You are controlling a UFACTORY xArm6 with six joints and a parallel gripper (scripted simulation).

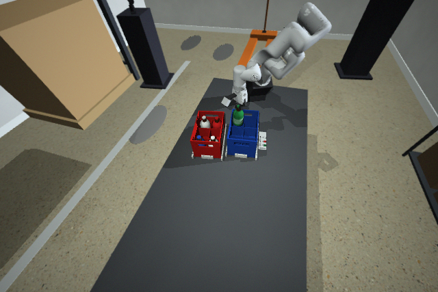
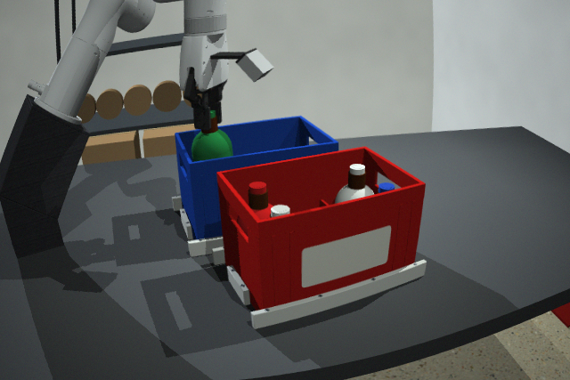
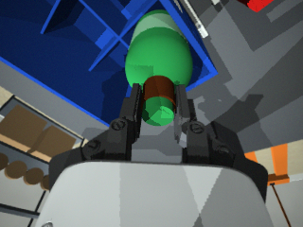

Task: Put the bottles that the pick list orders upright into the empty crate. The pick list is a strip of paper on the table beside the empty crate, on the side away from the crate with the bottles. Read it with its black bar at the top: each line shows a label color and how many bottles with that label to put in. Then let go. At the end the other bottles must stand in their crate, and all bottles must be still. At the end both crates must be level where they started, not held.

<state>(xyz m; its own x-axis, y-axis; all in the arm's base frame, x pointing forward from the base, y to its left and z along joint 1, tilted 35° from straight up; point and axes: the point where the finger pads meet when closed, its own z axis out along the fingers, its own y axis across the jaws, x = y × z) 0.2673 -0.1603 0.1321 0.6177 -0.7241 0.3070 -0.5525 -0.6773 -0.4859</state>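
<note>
The green-capped bottle lies 70 mm below my hand. Round my hand: red-capped bottle 40 mm ahead, 150 mm to the right, 150 mm below; blue crate 90 mm ahead, 40 mm to the left, 160 mm below; red crate 130 mm ahead, 190 mm to the right, 160 mm below.
</note>
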